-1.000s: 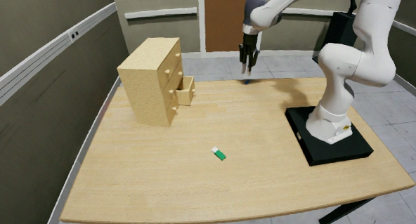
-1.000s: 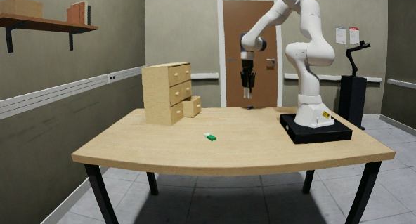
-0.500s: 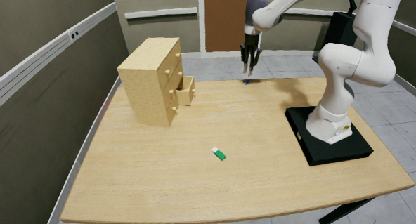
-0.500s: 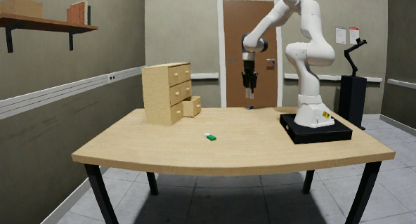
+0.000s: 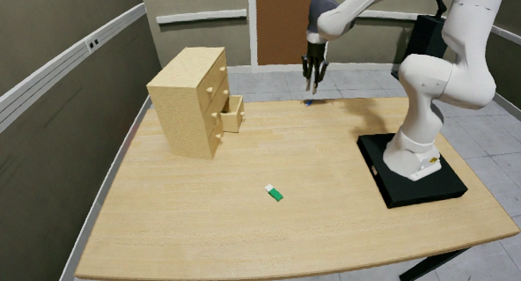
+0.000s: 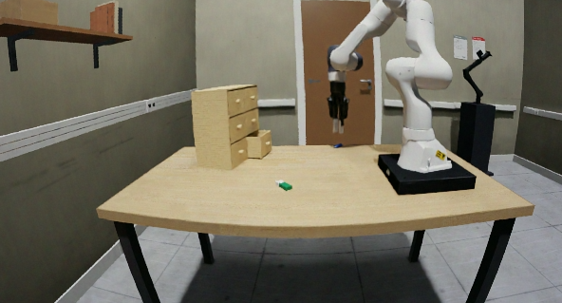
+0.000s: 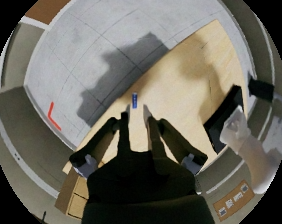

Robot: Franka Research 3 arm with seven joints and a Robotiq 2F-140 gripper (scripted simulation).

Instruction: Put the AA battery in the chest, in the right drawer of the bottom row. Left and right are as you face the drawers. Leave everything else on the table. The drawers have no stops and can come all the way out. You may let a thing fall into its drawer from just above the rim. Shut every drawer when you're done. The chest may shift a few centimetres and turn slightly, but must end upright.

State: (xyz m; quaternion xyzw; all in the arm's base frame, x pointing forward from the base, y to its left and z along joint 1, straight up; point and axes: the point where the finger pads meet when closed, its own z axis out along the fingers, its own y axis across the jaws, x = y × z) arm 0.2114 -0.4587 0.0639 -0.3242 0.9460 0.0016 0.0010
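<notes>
My hand is 10 cm above the AA battery and 1 cm to the left of it. Round my hand: green object (47 cm to the left, 28 cm ahead, 10 cm below).
</notes>
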